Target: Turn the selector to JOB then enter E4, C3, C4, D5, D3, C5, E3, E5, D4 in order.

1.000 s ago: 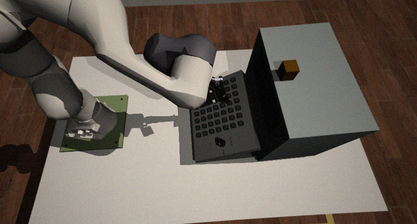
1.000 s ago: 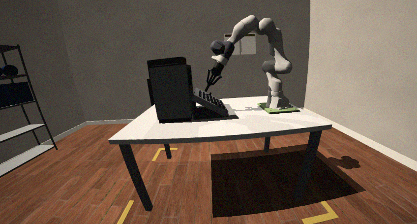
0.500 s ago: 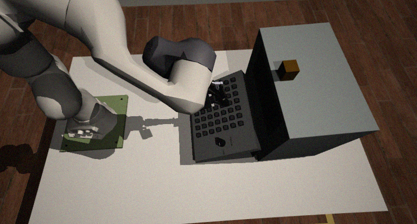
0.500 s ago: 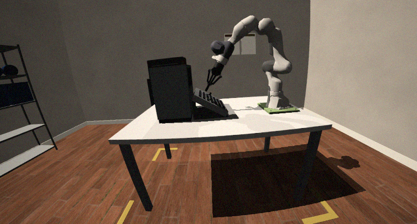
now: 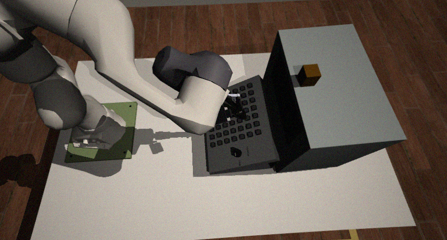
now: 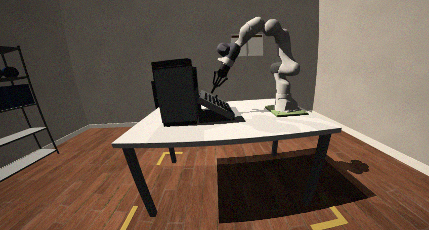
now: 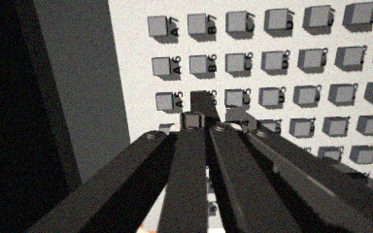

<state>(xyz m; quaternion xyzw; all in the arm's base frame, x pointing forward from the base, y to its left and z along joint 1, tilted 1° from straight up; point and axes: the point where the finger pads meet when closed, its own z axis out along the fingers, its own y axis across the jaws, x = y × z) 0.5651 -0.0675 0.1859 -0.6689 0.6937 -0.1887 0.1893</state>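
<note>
The key C5 lies 7 cm below my hand. From my hand the other things lie so: a5 key (6 cm ahead, 4 cm below); c6 key (3 cm to the right, 7 cm below); a7 key (6 cm ahead, 7 cm to the right, 4 cm below).
</note>
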